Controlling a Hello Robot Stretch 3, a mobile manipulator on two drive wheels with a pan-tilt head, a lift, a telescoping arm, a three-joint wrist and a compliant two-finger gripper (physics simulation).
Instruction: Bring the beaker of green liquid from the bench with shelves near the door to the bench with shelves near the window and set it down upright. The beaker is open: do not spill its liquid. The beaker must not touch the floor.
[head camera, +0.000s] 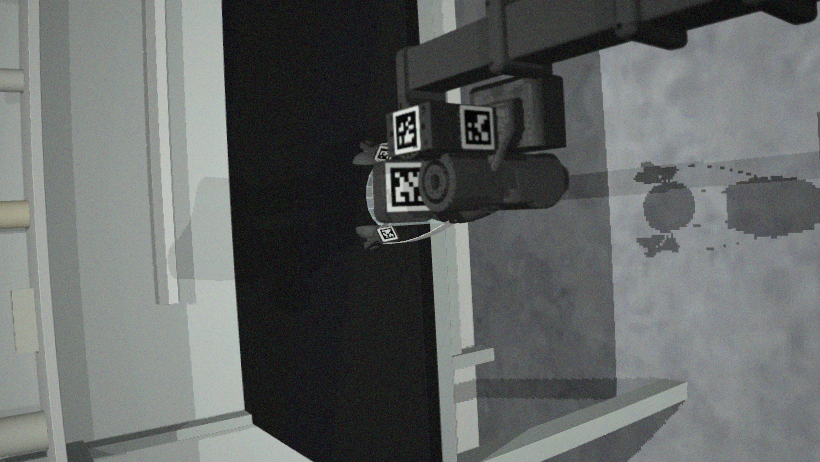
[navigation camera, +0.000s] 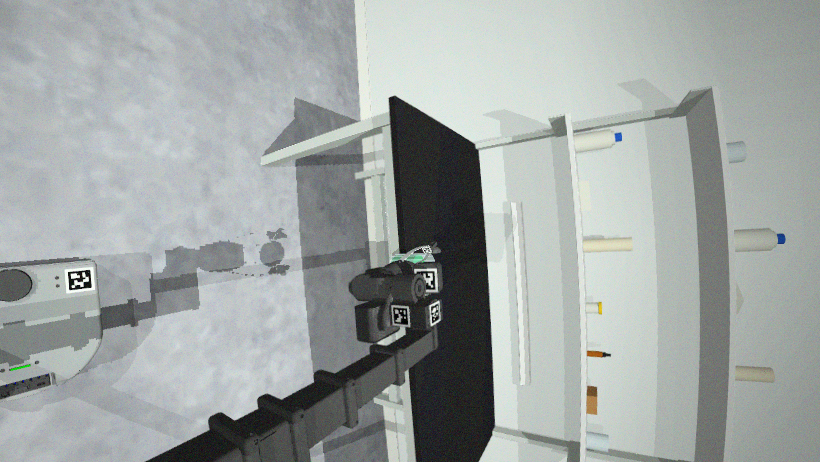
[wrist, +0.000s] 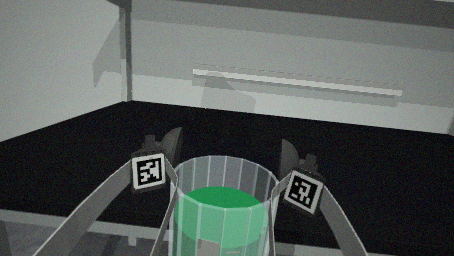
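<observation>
The clear open beaker (head camera: 370, 198) (navigation camera: 408, 258) (wrist: 220, 225) holds green liquid and looks upright in the wrist view. Its base is out of view there. My gripper (head camera: 367, 193) (wrist: 230, 151) is shut on the beaker; the finger bands press on both sides and the fingertips reach past its rim. The beaker is at the front edge of a bench with a black top (head camera: 321, 344) (navigation camera: 436, 189) (wrist: 65, 165) and shelves; its height over the top is hard to tell. The wrist hides most of the beaker in the head view. Neither door nor window shows.
A lower shelf (navigation camera: 575, 275) over the bench holds bottles, an orange pen and a brown box (navigation camera: 591, 400). A higher shelf (navigation camera: 711, 275) bears more bottles. A white rail (head camera: 163, 172) (wrist: 300, 84) runs behind the bench top. Bench feet (head camera: 602, 427) (navigation camera: 321, 140) reach out over the floor.
</observation>
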